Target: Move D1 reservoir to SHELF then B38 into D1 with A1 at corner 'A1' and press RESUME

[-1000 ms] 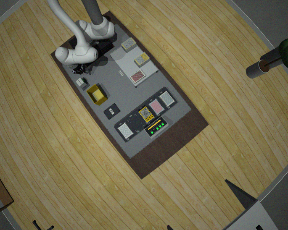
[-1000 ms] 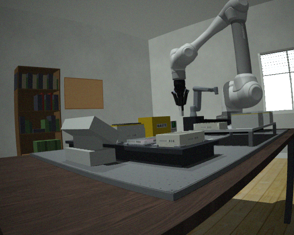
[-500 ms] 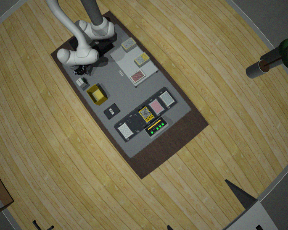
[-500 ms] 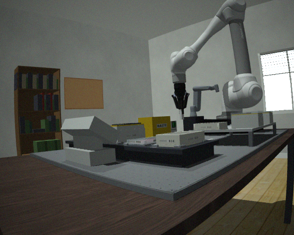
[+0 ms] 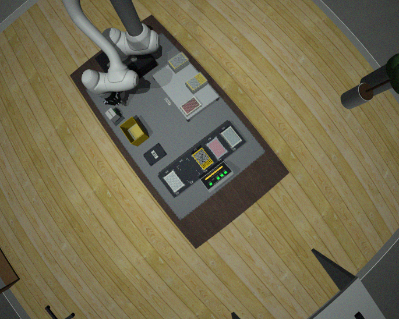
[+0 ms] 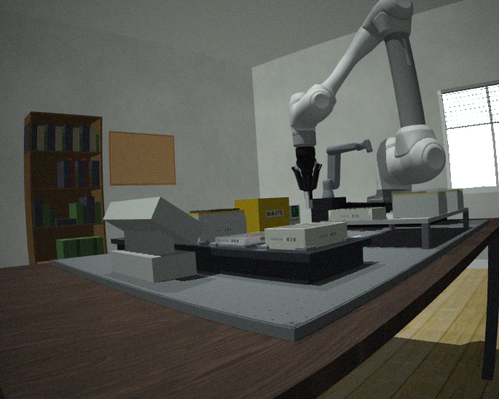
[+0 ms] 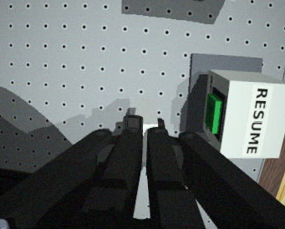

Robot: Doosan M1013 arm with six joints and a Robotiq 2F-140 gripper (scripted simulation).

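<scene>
Now: the resume post 7 cm to the right of my hand, 5 cm below it and 1 cm ahead of it. Round my hand: yellow waste bin: 22 cm ahead, 8 cm below, 3 cm to the right; then RG nest: 43 cm ahead, 12 cm below; then shelf label: 30 cm to the left, 15 cm ahead, 12 cm below.
</scene>
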